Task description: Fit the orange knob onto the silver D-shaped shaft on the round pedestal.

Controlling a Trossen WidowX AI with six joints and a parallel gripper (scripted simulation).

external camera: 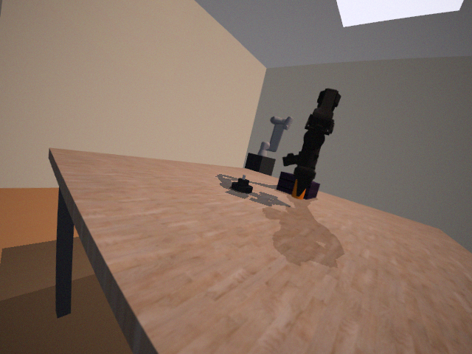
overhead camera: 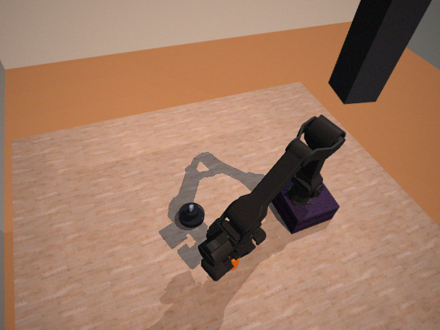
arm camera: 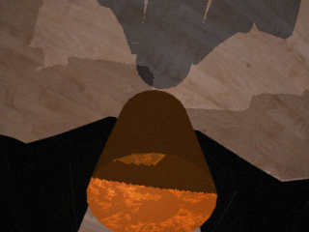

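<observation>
Now: gripper tip 200 mm to the left of the round pedestal, 80 mm short of it and 20 mm above it. From my gripper tip the other things lie so: orange knob 30 mm above.
</observation>
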